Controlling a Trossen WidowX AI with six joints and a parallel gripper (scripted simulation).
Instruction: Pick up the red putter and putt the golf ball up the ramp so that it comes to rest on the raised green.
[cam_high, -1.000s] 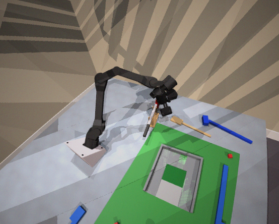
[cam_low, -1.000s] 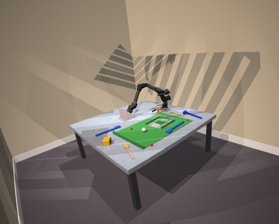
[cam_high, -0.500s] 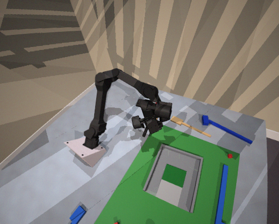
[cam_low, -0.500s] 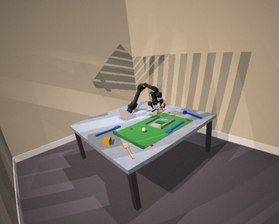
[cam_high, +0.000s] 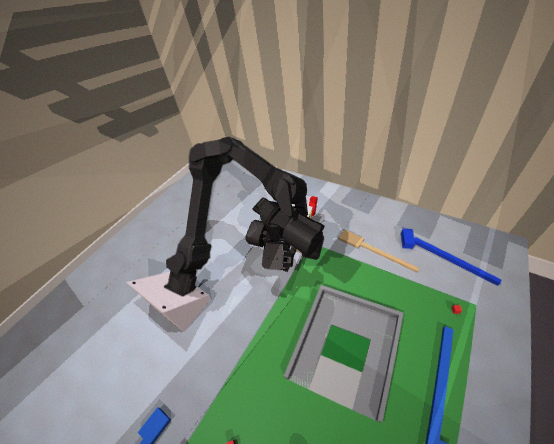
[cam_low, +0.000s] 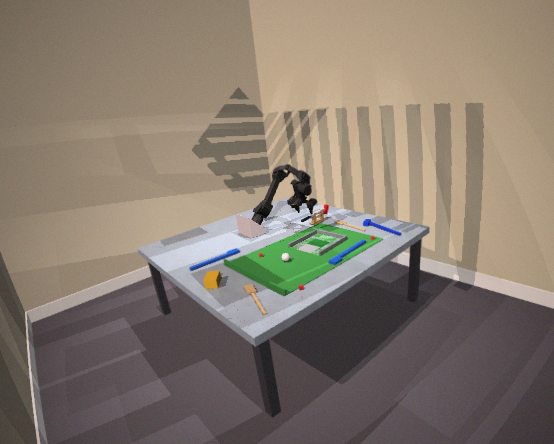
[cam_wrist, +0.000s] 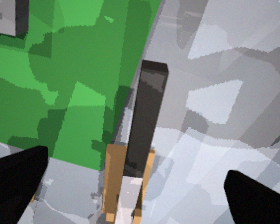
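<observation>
The tan block is 1 cm behind my gripper tip, 13 cm to the left of it and 6 cm below it. Also, from my gripper tip: white golf ball (19 cm ahead, 42 cm to the right, 8 cm below); green mat (22 cm ahead, 28 cm to the right, 10 cm below); blue putter (42 cm ahead, 19 cm to the left, 9 cm below).
</observation>
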